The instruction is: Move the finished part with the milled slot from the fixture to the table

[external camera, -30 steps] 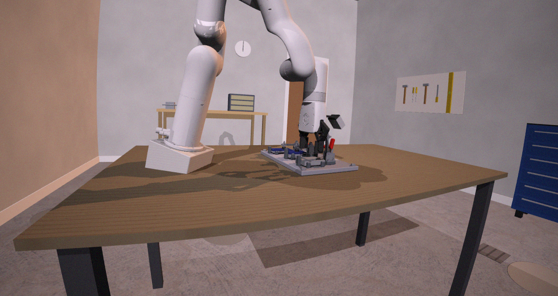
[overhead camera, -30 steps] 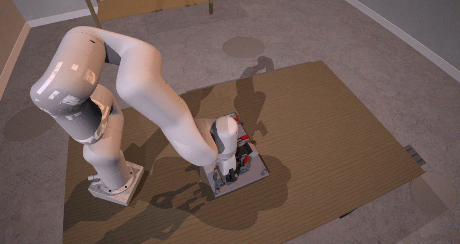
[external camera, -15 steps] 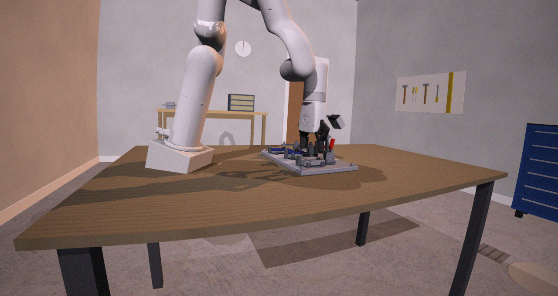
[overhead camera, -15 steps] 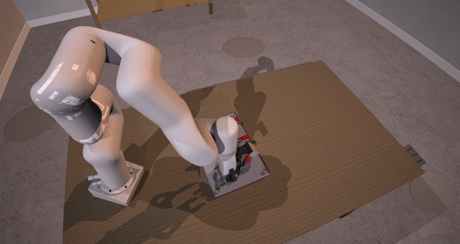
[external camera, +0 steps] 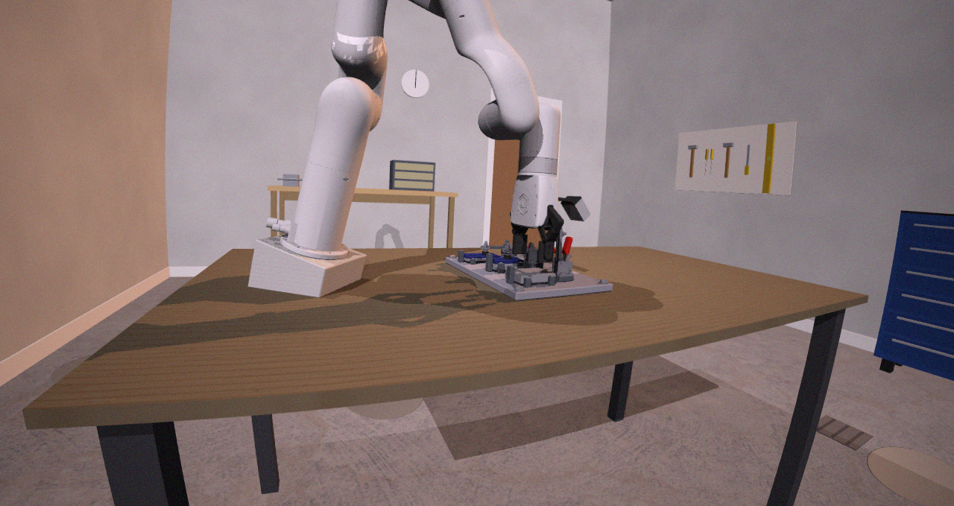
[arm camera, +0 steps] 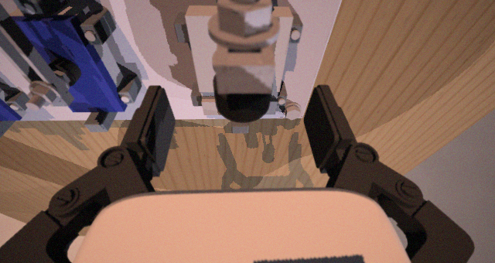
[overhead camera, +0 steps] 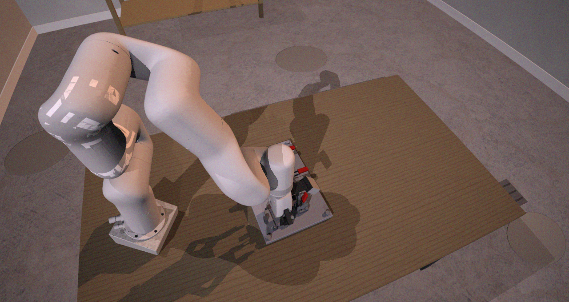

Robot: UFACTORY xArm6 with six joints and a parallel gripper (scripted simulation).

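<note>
Right now my hand is 10 mm past the grey finished part and 40 mm above it. From my hand the other things lie so: blue blank: 10 mm behind, 220 mm to the left, 50 mm below; grey fixture plate: 50 mm ahead, 110 mm to the left, 70 mm below.
</note>
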